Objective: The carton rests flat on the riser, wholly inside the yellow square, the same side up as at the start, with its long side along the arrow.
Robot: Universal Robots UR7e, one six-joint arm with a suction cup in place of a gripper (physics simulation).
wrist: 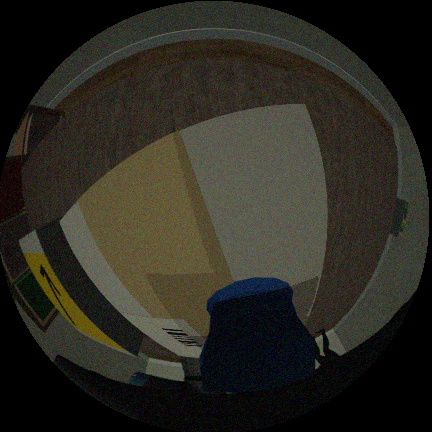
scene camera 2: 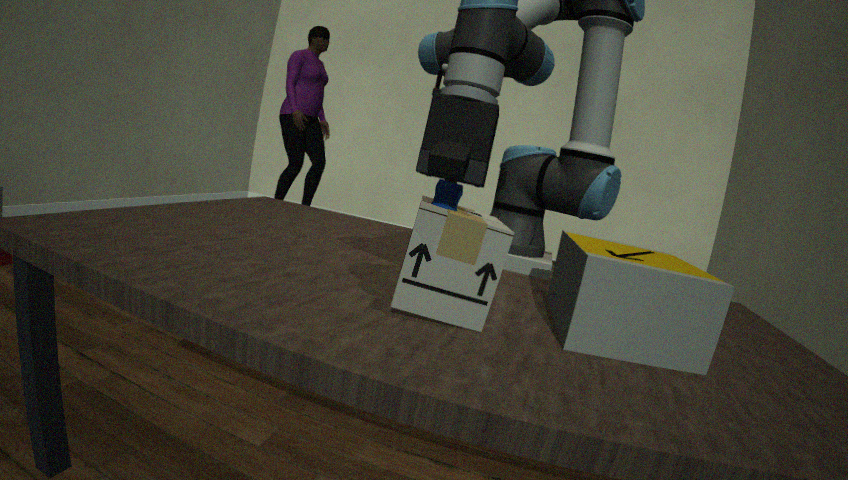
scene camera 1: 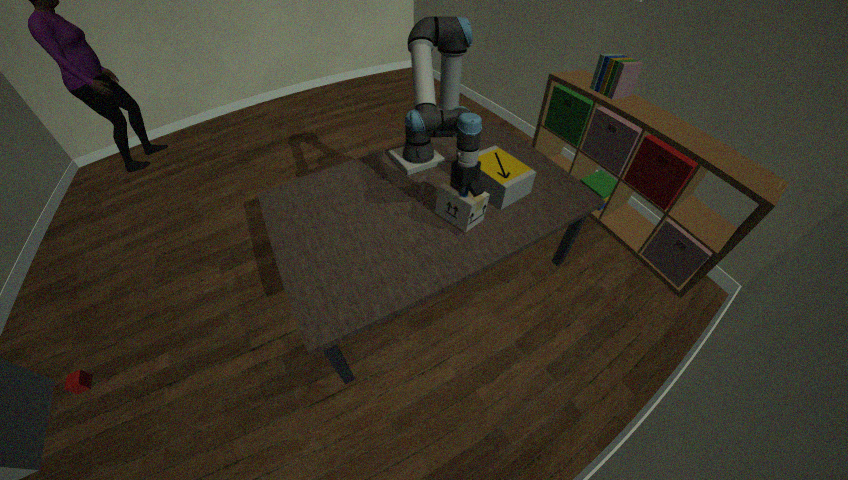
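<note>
The white carton (scene camera 1: 449, 211) (scene camera 2: 451, 288) (wrist: 260, 190), with tan tape and printed up arrows, is at my blue suction cup (scene camera 1: 462, 193) (scene camera 2: 445, 205) (wrist: 250, 287). The cup presses on its top, off centre near one edge. In the scene camera 2 view the carton leans to one side, arrows still pointing up; whether its lower edge touches the table is unclear. The white riser (scene camera 1: 517, 191) (scene camera 2: 645, 321) stands beside it, apart. Its top bears the yellow square (scene camera 1: 517, 164) (scene camera 2: 678, 262) (wrist: 35, 265) and black arrow (scene camera 1: 501, 164) (scene camera 2: 633, 255).
The brown table (scene camera 1: 357, 255) (scene camera 2: 238, 285) carries the carton's surroundings and the arm's base (scene camera 1: 418, 155). A cube shelf (scene camera 1: 731, 160) with coloured bins stands beyond the riser. A person (scene camera 1: 77, 59) (scene camera 2: 307, 83) stands behind the table. A red block (scene camera 1: 77, 381) lies on the floor.
</note>
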